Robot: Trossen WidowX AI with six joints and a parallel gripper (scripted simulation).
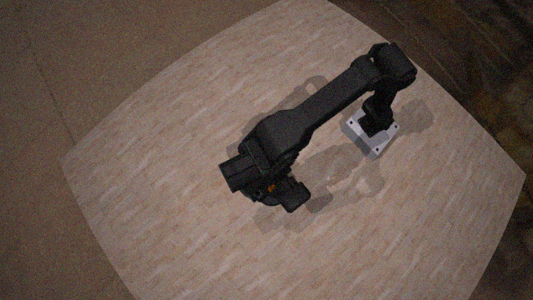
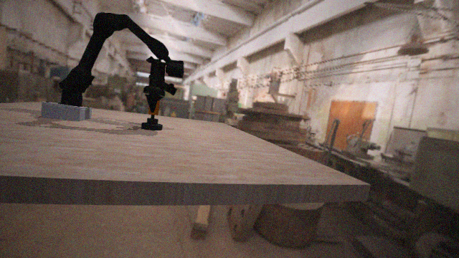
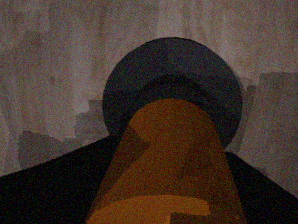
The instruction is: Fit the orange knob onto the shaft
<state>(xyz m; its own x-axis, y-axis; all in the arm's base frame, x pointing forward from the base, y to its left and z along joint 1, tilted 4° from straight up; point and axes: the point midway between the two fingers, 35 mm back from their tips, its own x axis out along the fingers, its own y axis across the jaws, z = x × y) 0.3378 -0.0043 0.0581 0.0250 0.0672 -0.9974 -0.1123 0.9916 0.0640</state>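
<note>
My gripper tip is now 20 mm below the orange knob. The rest, counted from my gripper tip: dark pedestal: 40 mm below.
</note>
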